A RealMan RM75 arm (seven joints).
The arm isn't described. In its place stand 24 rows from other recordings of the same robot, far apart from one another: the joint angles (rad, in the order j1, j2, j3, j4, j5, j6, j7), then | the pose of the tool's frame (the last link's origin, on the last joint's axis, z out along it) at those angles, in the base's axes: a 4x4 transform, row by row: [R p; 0 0 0 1], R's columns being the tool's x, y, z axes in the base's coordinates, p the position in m.
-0.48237 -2.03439 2.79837 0.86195 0.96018 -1.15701 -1.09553 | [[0.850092, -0.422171, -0.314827, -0.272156], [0.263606, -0.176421, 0.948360, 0.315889], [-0.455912, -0.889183, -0.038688, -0.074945], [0, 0, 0, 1]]
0.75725 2.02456 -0.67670 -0.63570 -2.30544 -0.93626 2.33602 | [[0.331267, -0.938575, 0.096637, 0.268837], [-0.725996, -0.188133, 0.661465, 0.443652], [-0.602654, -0.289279, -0.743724, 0.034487], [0, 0, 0, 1]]
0.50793 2.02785 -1.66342 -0.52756 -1.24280 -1.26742 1.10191 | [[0.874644, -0.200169, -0.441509, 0.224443], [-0.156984, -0.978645, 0.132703, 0.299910], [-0.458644, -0.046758, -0.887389, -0.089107], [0, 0, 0, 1]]
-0.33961 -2.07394 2.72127 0.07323 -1.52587 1.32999 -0.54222 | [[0.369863, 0.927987, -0.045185, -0.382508], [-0.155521, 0.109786, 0.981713, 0.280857], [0.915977, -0.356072, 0.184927, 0.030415], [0, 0, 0, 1]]
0.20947 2.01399 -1.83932 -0.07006 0.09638 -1.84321 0.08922 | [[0.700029, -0.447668, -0.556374, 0.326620], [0.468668, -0.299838, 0.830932, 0.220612], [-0.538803, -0.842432, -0.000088, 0.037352], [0, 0, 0, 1]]
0.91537 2.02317 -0.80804 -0.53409 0.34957 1.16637 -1.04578 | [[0.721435, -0.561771, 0.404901, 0.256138], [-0.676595, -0.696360, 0.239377, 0.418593], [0.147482, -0.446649, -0.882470, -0.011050], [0, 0, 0, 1]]
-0.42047 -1.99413 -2.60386 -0.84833 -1.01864 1.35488 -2.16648 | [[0.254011, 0.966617, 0.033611, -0.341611], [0.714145, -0.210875, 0.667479, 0.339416], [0.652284, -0.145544, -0.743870, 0.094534], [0, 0, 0, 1]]
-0.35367 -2.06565 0.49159 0.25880 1.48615 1.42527 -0.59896 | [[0.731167, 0.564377, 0.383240, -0.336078], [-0.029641, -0.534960, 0.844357, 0.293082], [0.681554, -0.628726, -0.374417, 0.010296], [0, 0, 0, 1]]
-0.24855 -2.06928 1.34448 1.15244 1.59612 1.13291 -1.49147 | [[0.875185, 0.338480, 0.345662, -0.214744], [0.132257, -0.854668, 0.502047, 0.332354], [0.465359, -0.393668, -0.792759, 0.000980], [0, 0, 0, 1]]
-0.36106 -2.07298 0.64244 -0.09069 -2.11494 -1.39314 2.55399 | [[0.446386, 0.869836, 0.210057, -0.348341], [0.092118, -0.278164, 0.956106, 0.268459], [0.890086, -0.407443, -0.204296, -0.026155], [0, 0, 0, 1]]
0.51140 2.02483 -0.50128 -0.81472 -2.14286 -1.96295 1.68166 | [[0.696683, -0.551490, -0.458793, 0.262791], [-0.534096, -0.825709, 0.181507, 0.294882], [-0.478930, 0.118587, -0.869807, 0.060188], [0, 0, 0, 1]]
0.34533 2.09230 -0.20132 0.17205 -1.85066 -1.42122 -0.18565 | [[0.868724, -0.231181, -0.438035, 0.300515], [0.229296, -0.596195, 0.769399, 0.233954], [-0.439025, -0.768835, -0.464920, -0.087602], [0, 0, 0, 1]]
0.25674 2.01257 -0.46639 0.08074 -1.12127 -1.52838 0.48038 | [[0.544520, -0.815934, -0.194294, 0.374555], [0.063458, -0.190906, 0.979555, 0.238861], [-0.836344, -0.545717, -0.052174, 0.020368], [0, 0, 0, 1]]
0.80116 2.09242 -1.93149 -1.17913 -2.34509 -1.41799 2.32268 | [[0.883211, -0.029237, 0.468064, 0.116042], [-0.011434, -0.999101, -0.040834, 0.305297], [0.468837, 0.030713, -0.882751, -0.113514], [0, 0, 0, 1]]
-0.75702 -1.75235 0.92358 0.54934 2.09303 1.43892 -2.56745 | [[0.193552, 0.980968, 0.015477, -0.257448], [0.931625, -0.188716, 0.310583, 0.410403], [0.307593, -0.045695, -0.950420, 0.090105], [0, 0, 0, 1]]
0.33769 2.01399 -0.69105 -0.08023 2.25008 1.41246 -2.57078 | [[0.575350, -0.782153, -0.239186, 0.363877], [0.100759, -0.222429, 0.969728, 0.290876], [-0.811678, -0.582033, -0.049166, 0.045593], [0, 0, 0, 1]]
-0.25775 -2.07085 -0.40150 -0.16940 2.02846 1.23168 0.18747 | [[0.910264, 0.407666, 0.072307, -0.363834], [0.021748, -0.221481, 0.974922, 0.253354], [0.413457, -0.885864, -0.210472, -0.040399], [0, 0, 0, 1]]
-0.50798 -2.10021 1.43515 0.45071 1.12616 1.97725 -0.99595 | [[0.439330, -0.100489, 0.892688, -0.168429], [0.101838, -0.981746, -0.160634, 0.245934], [0.892535, 0.161481, -0.421076, -0.034210], [0, 0, 0, 1]]
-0.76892 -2.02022 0.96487 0.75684 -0.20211 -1.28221 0.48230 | [[0.341987, 0.708224, -0.617627, -0.296695], [0.938864, -0.285313, 0.192695, 0.393689], [-0.039745, -0.645767, -0.762499, 0.027120], [0, 0, 0, 1]]
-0.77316 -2.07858 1.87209 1.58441 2.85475 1.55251 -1.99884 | [[0.594774, -0.595502, -0.540020, -0.074348], [-0.392416, -0.801356, 0.451485, 0.341854], [-0.701608, -0.056619, -0.710310, -0.039323], [0, 0, 0, 1]]
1.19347 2.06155 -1.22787 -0.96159 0.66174 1.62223 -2.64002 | [[-0.013591, 0.950289, 0.311071, 0.026301], [0.996308, -0.013505, 0.084786, 0.405770], [0.084772, 0.311075, -0.946597, -0.022019], [0, 0, 0, 1]]
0.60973 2.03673 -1.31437 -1.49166 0.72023 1.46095 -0.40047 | [[0.736027, -0.646752, 0.199939, 0.132043], [-0.663627, -0.631037, 0.401736, 0.376981], [-0.133655, -0.428373, -0.893662, 0.036779], [0, 0, 0, 1]]
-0.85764 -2.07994 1.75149 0.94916 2.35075 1.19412 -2.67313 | [[0.793164, 0.480584, -0.374072, -0.133173], [0.557354, -0.820378, 0.127816, 0.366780], [-0.245454, -0.309869, -0.918550, -0.102952], [0, 0, 0, 1]]
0.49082 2.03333 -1.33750 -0.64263 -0.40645 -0.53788 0.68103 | [[0.670335, -0.734264, -0.107269, 0.273029], [-0.057177, -0.195235, 0.979088, 0.433996], [-0.739852, -0.650184, -0.172856, 0.052402], [0, 0, 0, 1]]
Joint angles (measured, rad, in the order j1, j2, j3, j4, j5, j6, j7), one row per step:
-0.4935 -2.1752 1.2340 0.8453 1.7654 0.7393 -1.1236
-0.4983 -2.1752 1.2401 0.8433 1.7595 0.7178 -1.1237
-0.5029 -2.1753 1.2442 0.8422 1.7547 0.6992 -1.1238
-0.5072 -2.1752 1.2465 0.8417 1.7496 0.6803 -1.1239
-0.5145 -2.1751 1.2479 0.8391 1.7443 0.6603 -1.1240
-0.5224 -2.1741 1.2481 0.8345 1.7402 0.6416 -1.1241
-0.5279 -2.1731 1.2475 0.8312 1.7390 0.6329 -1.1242
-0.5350 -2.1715 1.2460 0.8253 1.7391 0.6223 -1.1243
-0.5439 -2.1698 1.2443 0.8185 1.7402 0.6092 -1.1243
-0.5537 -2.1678 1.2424 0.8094 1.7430 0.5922 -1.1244
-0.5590 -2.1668 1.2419 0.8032 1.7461 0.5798 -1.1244
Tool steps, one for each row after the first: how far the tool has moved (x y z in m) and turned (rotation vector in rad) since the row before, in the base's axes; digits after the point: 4 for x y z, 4 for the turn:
0.0010 0.0026 0.0003 0.0139 0.0035 0.0040
0.0010 0.0024 0.0006 0.0131 0.0027 0.0032
0.0008 0.0026 0.0012 0.0152 0.0020 0.0043
0.0013 0.0032 0.0011 0.0155 0.0017 0.0040
0.0008 0.0031 0.0012 0.0141 0.0027 0.0049
0.0006 0.0018 0.0007 0.0064 0.0020 0.0017
0.0001 0.0021 0.0007 0.0070 0.0040 0.0032
0.0004 0.0026 0.0008 0.0086 0.0057 0.0031
-0.0003 0.0029 0.0008 0.0103 0.0086 0.0056
-0.0007 0.0016 0.0003 0.0067 0.0074 0.0048

